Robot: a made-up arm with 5 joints.
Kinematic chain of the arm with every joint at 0, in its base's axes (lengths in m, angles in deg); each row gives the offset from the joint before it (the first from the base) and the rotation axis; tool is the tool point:
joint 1: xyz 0 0 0.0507 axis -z
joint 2: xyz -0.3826 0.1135 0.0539 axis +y
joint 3: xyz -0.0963 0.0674 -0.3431 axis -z
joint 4: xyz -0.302 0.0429 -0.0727 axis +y
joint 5: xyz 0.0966 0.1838 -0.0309 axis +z
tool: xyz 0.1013 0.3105 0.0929
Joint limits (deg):
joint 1: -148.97..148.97
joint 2: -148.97..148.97
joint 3: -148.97..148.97
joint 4: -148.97..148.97
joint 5: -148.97..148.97
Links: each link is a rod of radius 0.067 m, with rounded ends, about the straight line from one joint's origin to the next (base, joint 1, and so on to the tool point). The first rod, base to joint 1, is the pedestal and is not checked.
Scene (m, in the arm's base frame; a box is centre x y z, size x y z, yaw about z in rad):
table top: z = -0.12
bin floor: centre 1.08 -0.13 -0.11 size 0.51 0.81 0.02 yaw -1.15
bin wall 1: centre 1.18 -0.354 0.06 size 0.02 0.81 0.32 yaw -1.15
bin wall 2: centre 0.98 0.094 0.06 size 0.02 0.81 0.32 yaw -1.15
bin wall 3: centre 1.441 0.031 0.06 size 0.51 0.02 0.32 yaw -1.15
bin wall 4: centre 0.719 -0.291 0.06 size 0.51 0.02 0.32 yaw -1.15
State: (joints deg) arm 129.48 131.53 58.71 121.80 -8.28
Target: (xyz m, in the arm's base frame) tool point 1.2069 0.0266 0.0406
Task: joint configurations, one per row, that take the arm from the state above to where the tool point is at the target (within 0.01 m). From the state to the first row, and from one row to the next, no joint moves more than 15 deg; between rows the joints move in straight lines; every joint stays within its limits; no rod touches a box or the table.
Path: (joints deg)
1: 137.98 132.73 52.02 120.54 -1.42
2: 141.49 122.84 59.93 119.64 6.63
3: 145.01 112.95 67.84 118.74 14.68

